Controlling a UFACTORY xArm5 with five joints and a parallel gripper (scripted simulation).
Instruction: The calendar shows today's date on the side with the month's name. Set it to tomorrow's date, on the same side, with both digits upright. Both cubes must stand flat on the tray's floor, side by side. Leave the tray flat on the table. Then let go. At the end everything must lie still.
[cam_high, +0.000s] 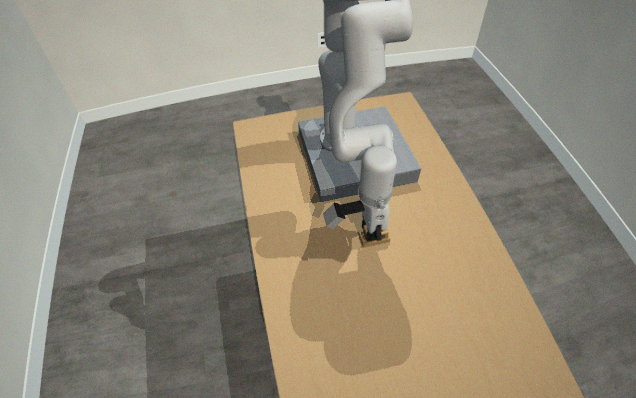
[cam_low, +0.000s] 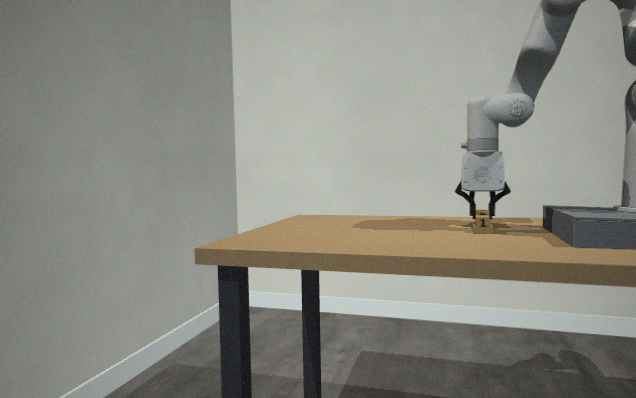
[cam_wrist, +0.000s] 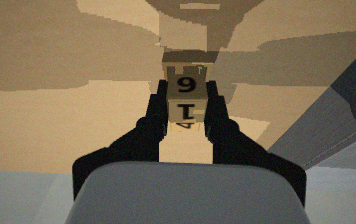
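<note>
My gripper is now 1 cm above the wooden cube. Round my hand: wooden tray 4 cm below, 2 cm to the left.
</note>
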